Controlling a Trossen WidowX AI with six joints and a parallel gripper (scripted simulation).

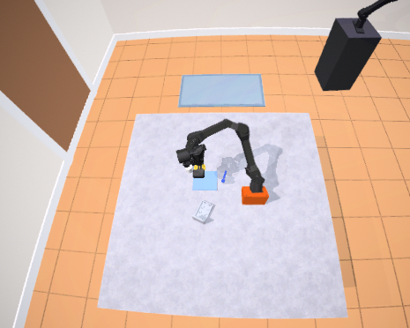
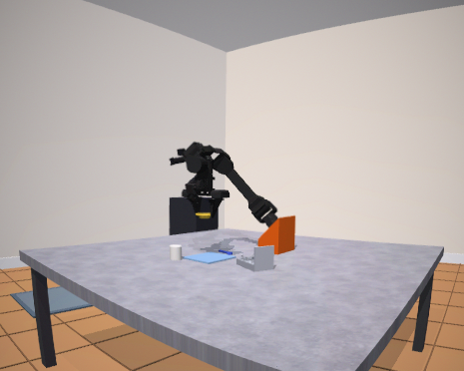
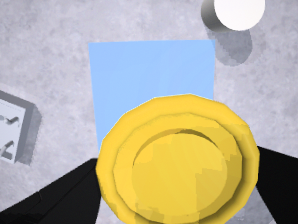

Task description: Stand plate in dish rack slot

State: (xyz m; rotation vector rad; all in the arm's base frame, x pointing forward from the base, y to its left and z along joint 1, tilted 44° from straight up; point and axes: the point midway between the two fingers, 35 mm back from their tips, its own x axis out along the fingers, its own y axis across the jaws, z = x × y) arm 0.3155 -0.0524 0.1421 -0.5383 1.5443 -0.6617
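Right now the dish rack is 210 mm to the left of my gripper tip and 130 mm below it. The rest, counted from my gripper tip: yellow plate 10 mm above; blue placemat 20 mm behind, 10 mm to the left, 150 mm below; white cup 80 mm ahead, 70 mm to the right, 130 mm below.
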